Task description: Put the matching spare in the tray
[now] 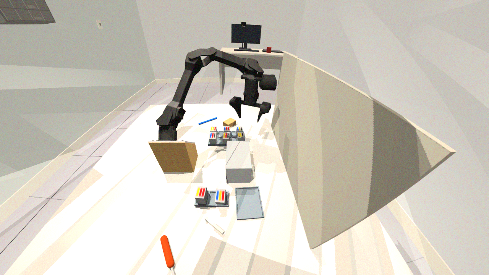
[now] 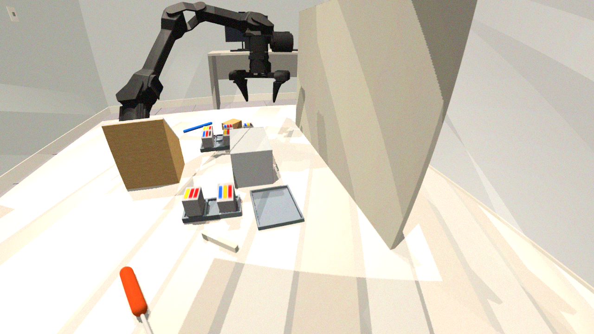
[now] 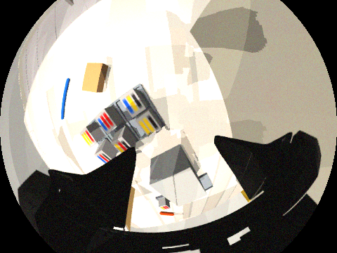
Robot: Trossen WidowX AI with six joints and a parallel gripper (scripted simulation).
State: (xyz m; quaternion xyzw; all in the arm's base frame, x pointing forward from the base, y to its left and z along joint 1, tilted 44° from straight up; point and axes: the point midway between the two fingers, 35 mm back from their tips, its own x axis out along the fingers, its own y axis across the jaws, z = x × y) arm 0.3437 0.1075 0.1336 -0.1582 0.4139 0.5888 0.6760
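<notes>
Right now the grey spare block is 4 cm behind my gripper tip, 6 cm to the left of it and 11 cm below it. The rest, counted from my gripper tip: tall beige panel 18 cm ahead, 17 cm to the right, 7 cm above; then blue marker pen 25 cm behind, 21 cm to the left, 15 cm below; then grey mounted unit 5 cm behind, 17 cm to the right, 10 cm below.
</notes>
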